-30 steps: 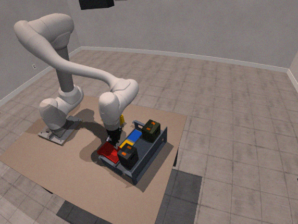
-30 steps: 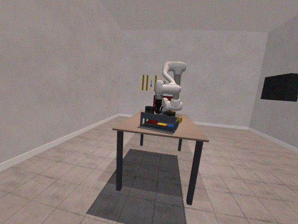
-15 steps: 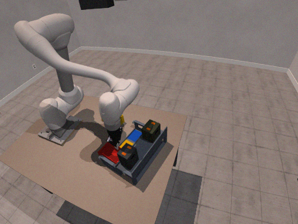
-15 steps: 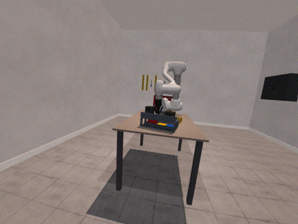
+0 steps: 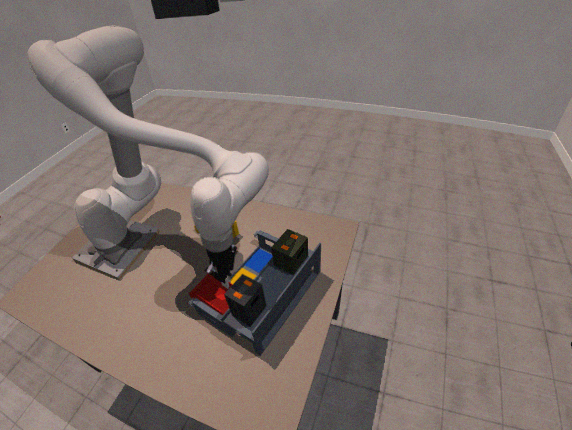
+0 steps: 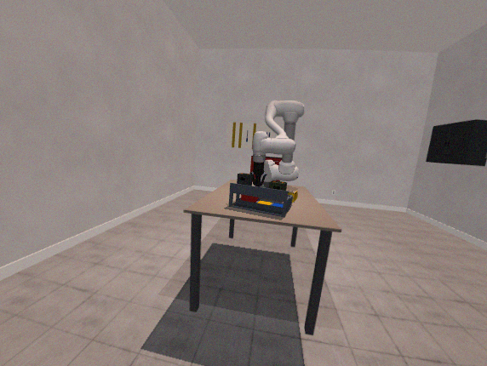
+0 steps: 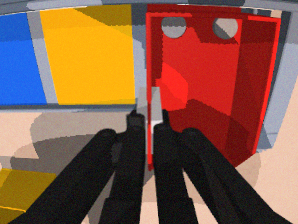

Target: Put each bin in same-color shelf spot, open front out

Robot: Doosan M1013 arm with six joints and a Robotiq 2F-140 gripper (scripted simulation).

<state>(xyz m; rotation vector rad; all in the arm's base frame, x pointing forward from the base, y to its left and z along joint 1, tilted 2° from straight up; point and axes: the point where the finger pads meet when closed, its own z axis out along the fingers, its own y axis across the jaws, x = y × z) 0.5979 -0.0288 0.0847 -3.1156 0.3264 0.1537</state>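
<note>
Right now the red bin is 20 mm behind my hand, 50 mm to the right of it and 40 mm below it. Also, from my hand: yellow bin (210 mm behind, 260 mm to the left, 60 mm below); grey shelf (170 mm ahead, 30 mm to the left, 10 mm above).
</note>
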